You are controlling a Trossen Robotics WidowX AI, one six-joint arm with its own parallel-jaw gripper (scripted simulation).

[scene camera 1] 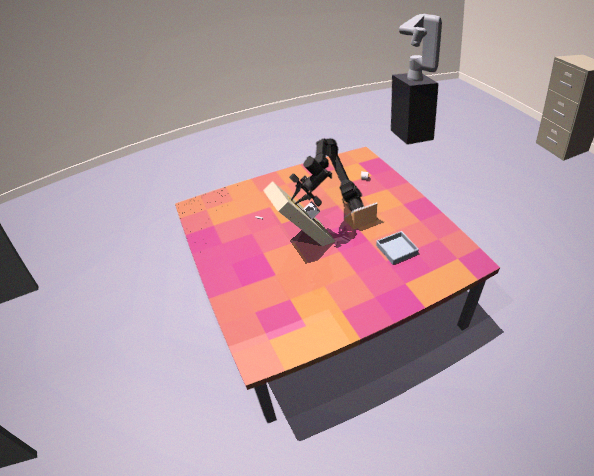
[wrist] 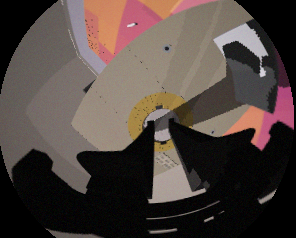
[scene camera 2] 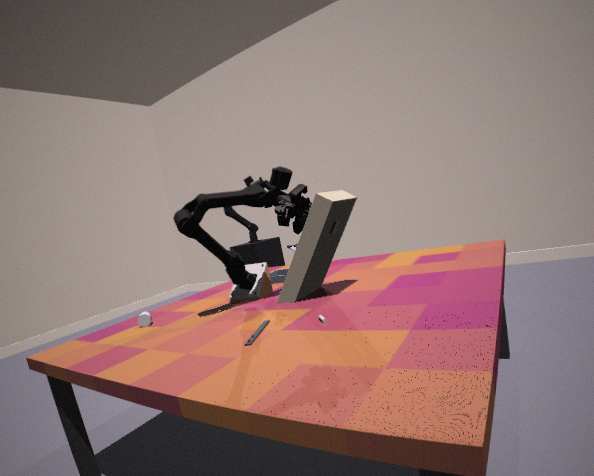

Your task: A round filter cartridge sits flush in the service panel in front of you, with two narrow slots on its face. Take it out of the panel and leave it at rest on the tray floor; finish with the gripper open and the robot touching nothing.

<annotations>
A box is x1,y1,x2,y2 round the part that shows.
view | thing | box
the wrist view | gripper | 11,120,293,237
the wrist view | round grey filter cartridge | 143,105,179,140
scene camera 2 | gripper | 275,184,311,233
</annotations>
